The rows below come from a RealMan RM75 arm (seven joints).
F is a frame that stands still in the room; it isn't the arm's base.
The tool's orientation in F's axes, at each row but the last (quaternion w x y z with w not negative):
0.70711, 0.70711, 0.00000, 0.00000
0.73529, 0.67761, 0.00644, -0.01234
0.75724, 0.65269, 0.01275, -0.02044
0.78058, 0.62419, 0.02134, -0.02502
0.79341, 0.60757, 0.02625, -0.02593
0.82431, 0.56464, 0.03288, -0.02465
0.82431, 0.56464, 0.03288, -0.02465
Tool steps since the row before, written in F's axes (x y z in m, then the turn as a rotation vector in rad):
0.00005, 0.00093, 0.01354, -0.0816, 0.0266, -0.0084
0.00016, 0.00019, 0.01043, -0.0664, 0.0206, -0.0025
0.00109, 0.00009, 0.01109, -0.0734, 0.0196, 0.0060
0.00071, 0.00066, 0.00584, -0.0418, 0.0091, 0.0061
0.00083, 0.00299, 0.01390, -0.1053, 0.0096, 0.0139
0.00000, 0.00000, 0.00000, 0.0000, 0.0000, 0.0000
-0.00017, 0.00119, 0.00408, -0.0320, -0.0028, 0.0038
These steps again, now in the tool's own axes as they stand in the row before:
0.00005, 0.01354, -0.00093, -0.0816, -0.0084, -0.0266
-0.00012, 0.01041, 0.00066, -0.0665, -0.0026, -0.0203
0.00058, 0.01102, 0.00154, -0.0739, 0.0053, -0.0180
0.00032, 0.00588, 0.00064, -0.0422, 0.0052, -0.0076
-0.00022, 0.01422, 0.00074, -0.1061, 0.0082, -0.0067
0.00000, 0.00000, 0.00000, 0.0000, 0.0000, 0.0000
-0.00051, 0.00421, 0.00036, -0.0322, 0.0000, 0.0031

